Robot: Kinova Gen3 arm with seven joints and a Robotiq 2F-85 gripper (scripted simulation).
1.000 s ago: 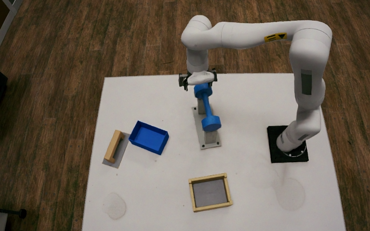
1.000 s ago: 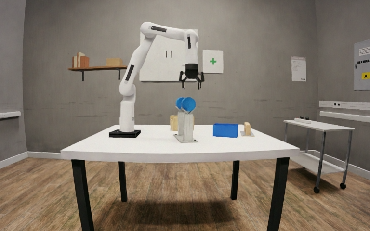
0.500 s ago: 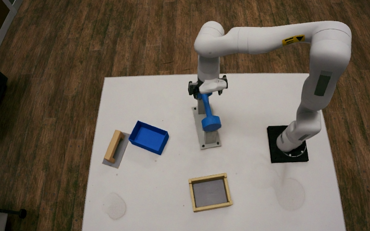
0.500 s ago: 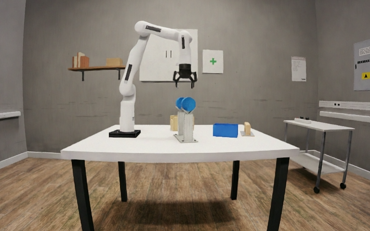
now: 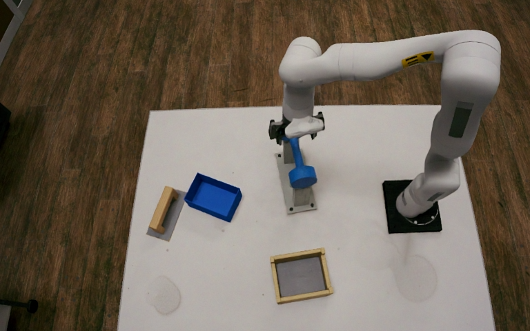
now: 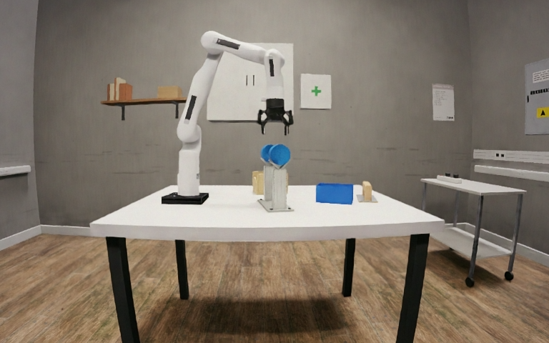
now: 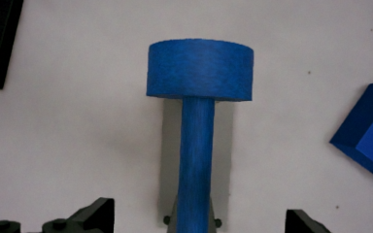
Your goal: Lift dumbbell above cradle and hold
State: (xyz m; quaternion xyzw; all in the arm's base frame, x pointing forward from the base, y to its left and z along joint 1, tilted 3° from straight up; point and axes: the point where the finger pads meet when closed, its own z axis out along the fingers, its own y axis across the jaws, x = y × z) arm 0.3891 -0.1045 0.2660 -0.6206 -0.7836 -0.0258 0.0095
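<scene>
Right now my hand is 8 cm above the blue dumbbell. The rest, counted from my hand: wooden-framed tray (34 cm to the left, 25 cm below, 3 cm behind); grey cradle stand (21 cm below).
</scene>
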